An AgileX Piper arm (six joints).
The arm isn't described. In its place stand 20 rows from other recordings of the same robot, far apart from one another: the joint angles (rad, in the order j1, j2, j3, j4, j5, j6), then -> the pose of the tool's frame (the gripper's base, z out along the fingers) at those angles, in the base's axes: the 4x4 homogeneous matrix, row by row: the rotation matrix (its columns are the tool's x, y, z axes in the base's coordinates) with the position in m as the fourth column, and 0 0 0 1 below.
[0.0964, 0.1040, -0.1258, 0.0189, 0.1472, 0.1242] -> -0.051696 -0.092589 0.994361 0.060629; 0.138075 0.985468 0.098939 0.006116; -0.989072 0.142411 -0.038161 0.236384; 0 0 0 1
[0.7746, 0.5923, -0.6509, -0.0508, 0.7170, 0.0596] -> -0.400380 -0.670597 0.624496 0.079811; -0.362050 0.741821 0.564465 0.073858; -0.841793 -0.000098 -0.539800 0.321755; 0 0 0 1
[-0.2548, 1.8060, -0.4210, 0.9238, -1.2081, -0.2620] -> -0.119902 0.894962 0.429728 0.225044; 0.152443 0.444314 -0.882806 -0.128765; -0.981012 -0.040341 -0.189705 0.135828; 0 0 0 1
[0.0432, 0.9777, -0.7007, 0.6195, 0.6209, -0.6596] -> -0.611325 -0.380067 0.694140 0.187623; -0.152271 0.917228 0.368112 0.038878; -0.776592 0.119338 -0.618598 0.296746; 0 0 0 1
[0.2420, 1.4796, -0.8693, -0.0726, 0.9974, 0.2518] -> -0.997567 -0.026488 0.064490 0.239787; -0.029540 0.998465 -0.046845 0.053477; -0.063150 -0.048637 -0.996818 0.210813; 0 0 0 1
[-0.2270, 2.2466, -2.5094, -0.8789, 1.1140, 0.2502] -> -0.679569 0.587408 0.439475 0.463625; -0.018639 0.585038 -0.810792 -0.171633; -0.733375 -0.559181 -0.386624 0.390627; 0 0 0 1
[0.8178, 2.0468, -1.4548, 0.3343, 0.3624, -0.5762] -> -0.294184 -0.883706 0.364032 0.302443; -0.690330 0.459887 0.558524 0.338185; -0.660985 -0.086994 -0.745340 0.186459; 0 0 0 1
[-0.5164, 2.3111, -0.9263, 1.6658, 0.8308, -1.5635] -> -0.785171 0.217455 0.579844 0.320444; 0.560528 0.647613 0.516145 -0.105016; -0.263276 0.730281 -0.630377 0.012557; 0 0 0 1
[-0.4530, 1.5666, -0.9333, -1.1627, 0.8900, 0.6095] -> -0.938461 0.344294 0.027441 0.239087; 0.182645 0.562136 -0.806625 -0.188565; -0.293142 -0.751974 -0.590426 0.240391; 0 0 0 1
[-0.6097, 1.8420, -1.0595, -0.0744, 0.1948, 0.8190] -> -0.074054 0.858177 0.507985 0.308145; 0.879514 0.296311 -0.372364 -0.216828; -0.470076 0.419205 -0.776721 0.170300; 0 0 0 1
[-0.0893, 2.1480, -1.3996, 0.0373, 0.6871, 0.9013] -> -0.513315 0.828944 0.222169 0.416500; 0.850648 0.525722 0.003856 -0.035132; -0.113603 0.190967 -0.975001 0.113228; 0 0 0 1
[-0.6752, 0.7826, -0.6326, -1.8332, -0.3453, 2.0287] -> -0.058620 0.354850 0.933084 0.146279; 0.263518 0.907038 -0.328389 -0.079024; -0.962872 0.226634 -0.146680 0.342368; 0 0 0 1
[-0.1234, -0.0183, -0.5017, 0.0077, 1.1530, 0.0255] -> -0.511579 0.131810 0.849066 -0.011730; 0.092290 0.990876 -0.098218 0.002100; -0.854265 0.028114 -0.519077 0.270332; 0 0 0 1
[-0.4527, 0.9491, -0.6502, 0.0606, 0.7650, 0.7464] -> -0.228637 0.821754 0.521963 0.152432; 0.900545 0.382193 -0.207237 -0.069897; -0.369789 0.422669 -0.827410 0.268565; 0 0 0 1
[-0.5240, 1.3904, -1.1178, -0.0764, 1.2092, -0.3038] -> -0.971716 0.205426 0.116486 0.216517; 0.187283 0.970821 -0.149769 -0.132625; -0.143853 -0.123717 -0.981835 0.293786; 0 0 0 1
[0.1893, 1.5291, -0.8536, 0.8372, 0.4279, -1.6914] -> -0.180783 -0.825972 0.533936 0.291772; -0.794194 0.442826 0.416126 0.084460; -0.580149 -0.348820 -0.736038 0.218923; 0 0 0 1
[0.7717, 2.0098, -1.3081, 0.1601, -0.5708, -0.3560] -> 0.104122 -0.625491 0.773253 0.337375; -0.203324 0.747671 0.632177 0.317320; -0.973560 -0.223044 -0.049328 0.231114; 0 0 0 1
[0.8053, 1.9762, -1.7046, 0.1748, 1.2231, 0.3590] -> -0.921182 -0.389117 -0.003425 0.275040; -0.379197 0.895654 0.232408 0.307685; -0.087366 0.215389 -0.972612 0.254409; 0 0 0 1
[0.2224, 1.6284, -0.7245, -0.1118, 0.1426, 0.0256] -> -0.777258 -0.278707 0.564085 0.287865; -0.262876 0.958388 0.111307 0.063619; -0.571634 -0.061771 -0.818180 0.160538; 0 0 0 1
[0.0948, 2.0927, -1.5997, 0.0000, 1.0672, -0.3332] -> -0.905302 -0.413496 0.097206 0.420316; -0.414625 0.909946 0.009243 0.039966; -0.092274 -0.031936 -0.995221 0.179205; 0 0 0 1
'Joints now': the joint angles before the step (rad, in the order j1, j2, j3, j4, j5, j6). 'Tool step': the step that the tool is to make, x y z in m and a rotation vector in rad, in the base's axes. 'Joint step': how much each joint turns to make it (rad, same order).
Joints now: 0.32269 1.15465 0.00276 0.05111 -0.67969 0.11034
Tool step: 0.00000 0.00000 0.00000 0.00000 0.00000 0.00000
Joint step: 0.00000 0.00000 0.00000 0.00000 0.00000 0.00000
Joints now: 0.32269 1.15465 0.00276 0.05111 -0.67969 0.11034
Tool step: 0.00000 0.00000 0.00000 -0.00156 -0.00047 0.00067
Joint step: 0.00000 0.00000 0.00000 0.00000 -0.00001 -0.00176
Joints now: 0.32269 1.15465 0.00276 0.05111 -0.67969 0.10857
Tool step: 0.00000 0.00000 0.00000 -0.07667 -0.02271 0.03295
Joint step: 0.00001 0.00000 0.00000 0.00002 0.00000 -0.08650
